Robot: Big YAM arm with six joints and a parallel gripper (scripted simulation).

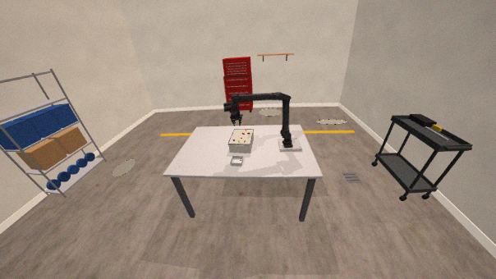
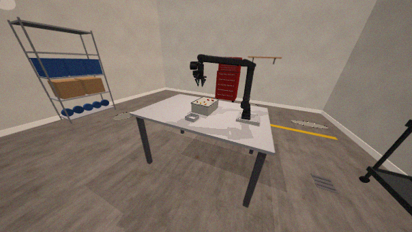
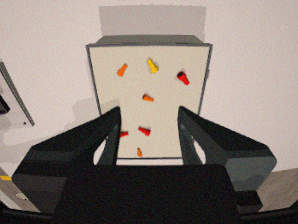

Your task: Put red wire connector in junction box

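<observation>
Right now my hand is 190 mm above the red wire connector, 60 mm to the left of it and 60 mm short of it. Round my hand: tool case 230 mm below, 140 mm to the right, 20 mm behind; yellow connector 190 mm below, 30 mm to the right.
</observation>
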